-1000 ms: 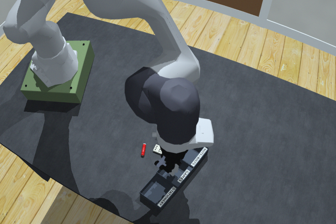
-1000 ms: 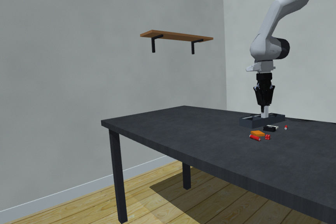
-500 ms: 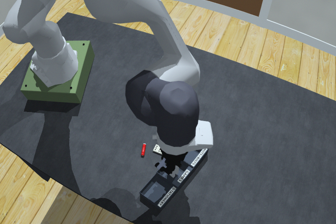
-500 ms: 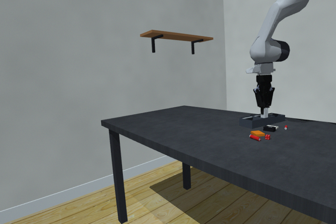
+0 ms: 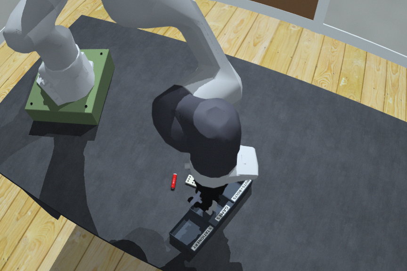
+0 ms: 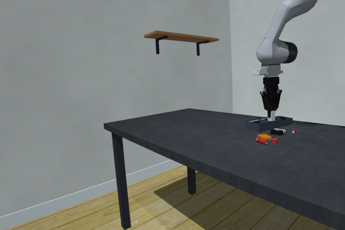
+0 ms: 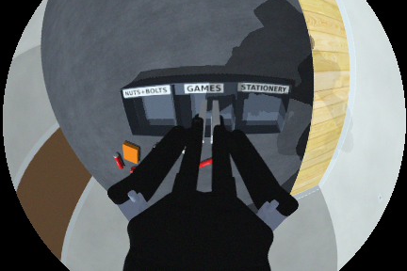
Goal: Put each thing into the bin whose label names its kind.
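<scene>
Right now the bin tray is 30 mm below my hand and 10 mm to the left of it. The rest, counted from my hand: black 9V battery 110 mm to the left, 80 mm behind, 40 mm below; orange block 200 mm to the left, 90 mm behind, 40 mm below; white domino 70 mm behind, 60 mm to the left, 40 mm below.
</scene>
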